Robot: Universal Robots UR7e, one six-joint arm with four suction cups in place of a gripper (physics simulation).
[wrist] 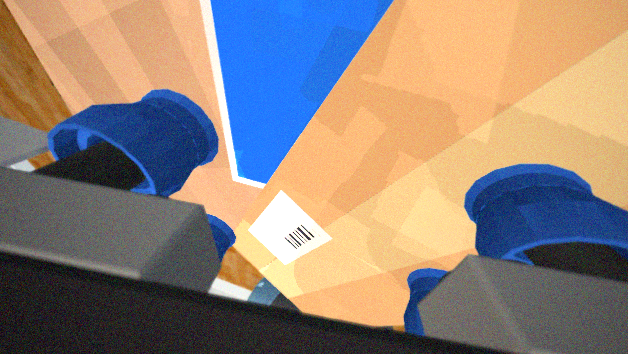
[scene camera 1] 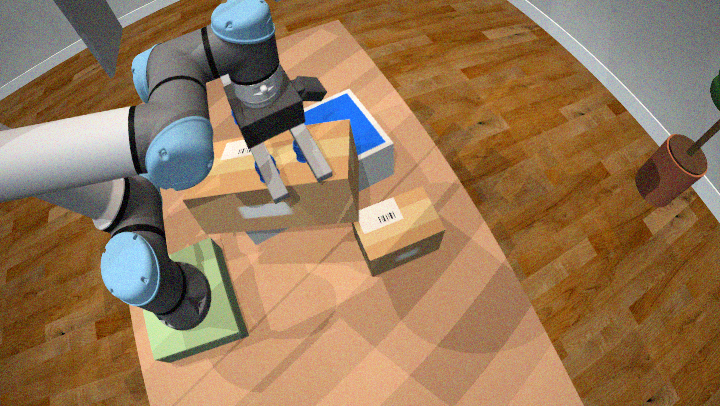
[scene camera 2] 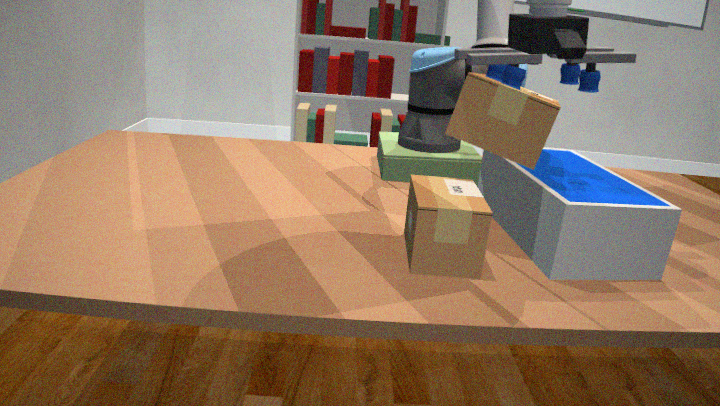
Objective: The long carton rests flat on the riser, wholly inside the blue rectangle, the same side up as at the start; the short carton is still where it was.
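Places are measured from the arm's base along level axes (x ahead, y left, z up), in centimetres.
Where they show: hand, tool point: (wrist: 321, 214) (scene camera 2: 542, 87); arm's base, link origin: (scene camera 1: 182, 297) (scene camera 2: 428, 144).
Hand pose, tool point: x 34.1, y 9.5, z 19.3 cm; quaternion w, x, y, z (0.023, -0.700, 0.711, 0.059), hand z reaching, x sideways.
Each offset is from my tool point to the top centre of the thing. Level surfaces: height alone.
The long carton (scene camera 1: 322, 204) (scene camera 2: 499, 121) (wrist: 400, 125) hangs tilted, label face upward, over the near long side of the riser {dx +4.4, dy +6.0, dz -13.8 cm} (scene camera 1: 378, 163) (scene camera 2: 610, 242). In scene camera 2 its left edge is higher and its right edge dips low over the blue rectangle {dx +4.4, dy +6.0, dz -13.8 cm} (scene camera 1: 352, 121) (scene camera 2: 589, 176) (wrist: 270, 100). I cannot tell whether it touches the riser. My gripper (scene camera 1: 283, 160) (scene camera 2: 507, 76) holds it near one long edge with one pair of blue cups; the other pair hangs free over the lower side. The short carton {dx +13.6, dy -19.2, dz -15.5 cm} (scene camera 1: 415, 216) (scene camera 2: 448, 221) stands flat on the table beside the riser, label up.
The arm's green base block (scene camera 1: 221, 302) (scene camera 2: 428, 166) stands on the table {dz -25.8 cm} (scene camera 1: 322, 363) (scene camera 2: 176, 262) at the arm's foot. A bookshelf (scene camera 2: 347, 95) stands behind the table. A plant pot (scene camera 1: 668, 171) stands on the floor at the right.
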